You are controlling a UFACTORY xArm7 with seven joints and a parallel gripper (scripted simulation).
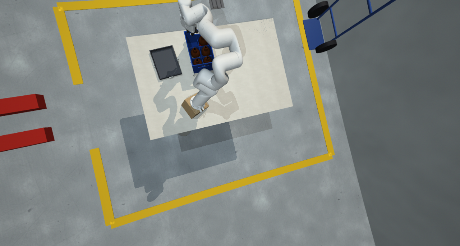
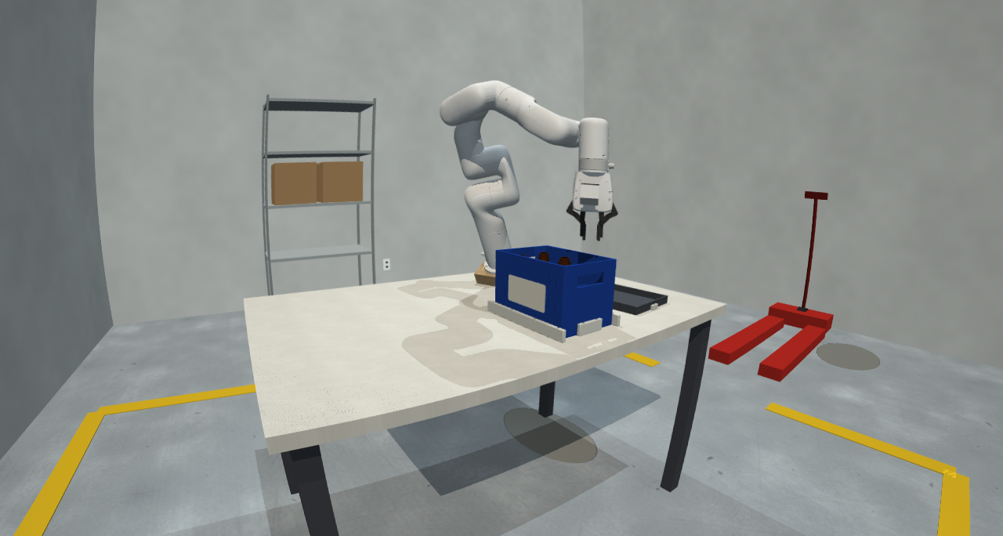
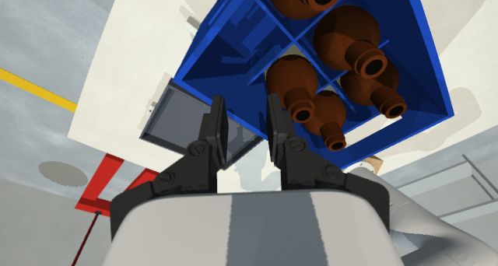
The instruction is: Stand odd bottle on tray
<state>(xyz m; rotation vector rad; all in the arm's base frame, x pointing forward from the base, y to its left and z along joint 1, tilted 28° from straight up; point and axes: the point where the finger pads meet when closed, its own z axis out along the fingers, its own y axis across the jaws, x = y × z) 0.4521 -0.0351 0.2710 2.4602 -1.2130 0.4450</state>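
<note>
Right now my hand is 160 mm above the blue crate, 90 mm past it and 30 mm to the left of it. Round my hand: dark grey tray 270 mm to the left, 230 mm below, 50 mm behind.
</note>
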